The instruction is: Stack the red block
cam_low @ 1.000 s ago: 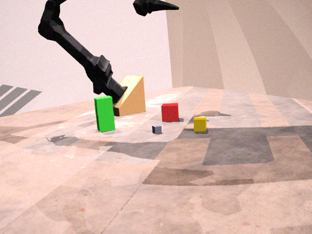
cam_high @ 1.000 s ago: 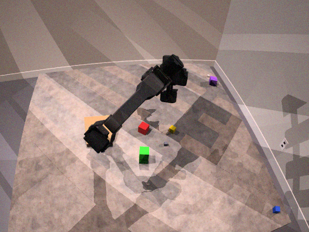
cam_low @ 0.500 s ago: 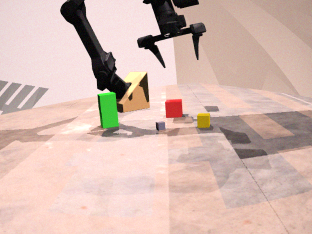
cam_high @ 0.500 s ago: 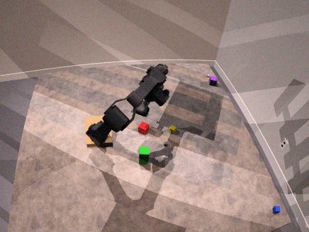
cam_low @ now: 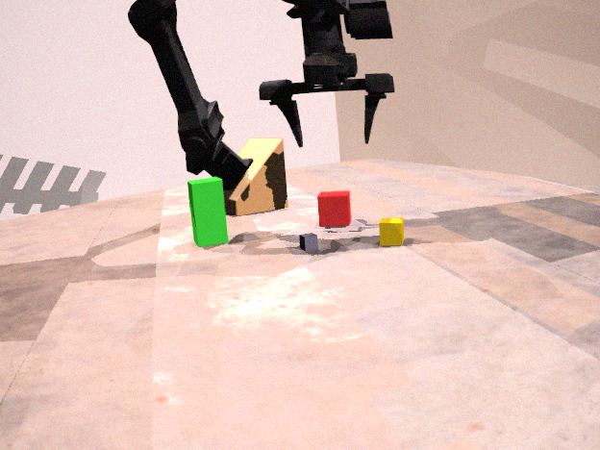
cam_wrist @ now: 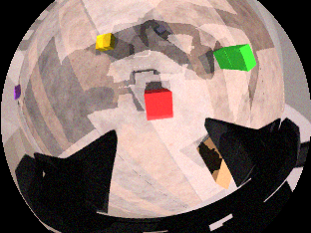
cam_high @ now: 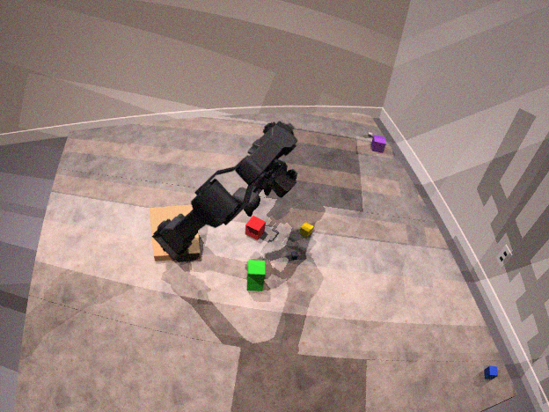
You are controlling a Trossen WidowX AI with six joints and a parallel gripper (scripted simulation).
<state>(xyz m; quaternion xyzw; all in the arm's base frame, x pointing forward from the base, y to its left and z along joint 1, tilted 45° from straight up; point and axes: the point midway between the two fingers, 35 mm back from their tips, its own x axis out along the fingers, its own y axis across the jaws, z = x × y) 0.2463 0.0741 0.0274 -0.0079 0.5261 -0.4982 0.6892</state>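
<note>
My gripper tip is 90 mm above the red block. Also, from my gripper tip: yellow cube 140 mm ahead, 30 mm to the right, 100 mm below; purple cube 560 mm ahead, 330 mm to the left, 90 mm below; grey cube 80 mm ahead, 110 mm to the right, 100 mm below.
</note>
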